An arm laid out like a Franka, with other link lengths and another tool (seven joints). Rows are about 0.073 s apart.
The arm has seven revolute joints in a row. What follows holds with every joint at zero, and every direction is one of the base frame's. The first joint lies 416.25 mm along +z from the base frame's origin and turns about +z. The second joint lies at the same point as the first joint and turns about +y. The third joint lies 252.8 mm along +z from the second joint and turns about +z. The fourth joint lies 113.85 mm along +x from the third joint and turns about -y. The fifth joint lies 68.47 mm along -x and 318.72 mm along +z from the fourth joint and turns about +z. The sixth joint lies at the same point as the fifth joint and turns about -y. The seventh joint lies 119.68 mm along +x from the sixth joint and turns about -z. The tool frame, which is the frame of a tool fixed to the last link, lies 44 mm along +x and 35 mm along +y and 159.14 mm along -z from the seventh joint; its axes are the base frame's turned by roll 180, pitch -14.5 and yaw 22.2 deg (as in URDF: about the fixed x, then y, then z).
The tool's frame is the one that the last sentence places.
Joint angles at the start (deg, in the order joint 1, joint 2, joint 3, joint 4, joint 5, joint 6, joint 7):
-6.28 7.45 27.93 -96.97 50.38 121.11 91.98
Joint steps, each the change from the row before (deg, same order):
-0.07 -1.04 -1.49 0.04 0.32 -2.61 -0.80
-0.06 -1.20 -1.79 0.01 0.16 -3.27 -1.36
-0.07 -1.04 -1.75 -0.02 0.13 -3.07 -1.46
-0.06 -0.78 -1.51 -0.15 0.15 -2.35 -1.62
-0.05 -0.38 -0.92 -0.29 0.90 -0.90 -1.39
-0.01 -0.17 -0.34 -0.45 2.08 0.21 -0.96
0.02 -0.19 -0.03 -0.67 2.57 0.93 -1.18
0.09 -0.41 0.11 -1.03 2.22 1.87 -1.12
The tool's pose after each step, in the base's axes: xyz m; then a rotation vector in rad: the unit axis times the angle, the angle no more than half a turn. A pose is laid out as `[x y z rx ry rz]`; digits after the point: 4 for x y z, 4 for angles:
[0.6085 0.2393 0.5331 -2.0034 1.4504 0.3021]
[0.6061 0.2283 0.5391 -2.0292 1.4257 0.3058]
[0.6039 0.2171 0.5438 -2.0530 1.4010 0.3094]
[0.6025 0.2070 0.5465 -2.0717 1.3770 0.3093]
[0.6028 0.2009 0.5475 -2.0676 1.3604 0.3121]
[0.6036 0.2003 0.5480 -2.0376 1.3510 0.3269]
[0.6047 0.2021 0.5487 -1.9981 1.3396 0.3379]
[0.6064 0.2028 0.5494 -1.9577 1.3376 0.3310]

